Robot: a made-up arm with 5 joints.
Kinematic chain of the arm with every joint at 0, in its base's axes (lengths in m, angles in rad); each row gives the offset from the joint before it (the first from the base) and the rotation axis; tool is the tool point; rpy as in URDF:
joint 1: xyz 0 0 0.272 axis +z
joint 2: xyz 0 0 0 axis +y
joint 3: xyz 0.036 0 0.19 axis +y
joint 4: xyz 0.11 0 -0.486 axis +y
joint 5: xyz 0.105 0 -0.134 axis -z
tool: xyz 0 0 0 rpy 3.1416 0 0
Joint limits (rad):
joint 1: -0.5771..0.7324
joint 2: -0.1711..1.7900
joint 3: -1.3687..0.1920
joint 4: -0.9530..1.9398
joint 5: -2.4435..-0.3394
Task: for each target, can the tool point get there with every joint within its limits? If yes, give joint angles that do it. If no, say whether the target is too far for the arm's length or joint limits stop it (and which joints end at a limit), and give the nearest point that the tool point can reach.
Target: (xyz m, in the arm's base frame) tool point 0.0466 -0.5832 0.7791
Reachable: no: joint limits stop it (at a limit: joint 1, joint 2, joint 3, joint 4) | nearest point 0.4103 -0.2671 0.7305 | short by 0.484 m
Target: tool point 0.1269 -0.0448 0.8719
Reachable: no: joint limits stop it (at a limit: joint 2, joint 3, joint 4) | nearest point 0.4617 -0.1630 0.7305 | short by 0.382 m
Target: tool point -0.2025 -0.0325 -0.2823
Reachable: yes | joints 0.1593 1.4876 -0.5730 0.2357 -0.5746
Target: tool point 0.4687 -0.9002 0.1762
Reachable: no: too far | nearest point 0.6171 -0.4018 0.1922 | short by 0.520 m
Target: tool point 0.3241 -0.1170 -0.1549
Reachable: yes | joints -0.3463 0.4812 -0.8420 1.3222 -1.7529
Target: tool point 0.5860 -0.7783 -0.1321
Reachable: no: too far | nearest point 0.5679 -0.3697 -0.0270 | short by 0.422 m
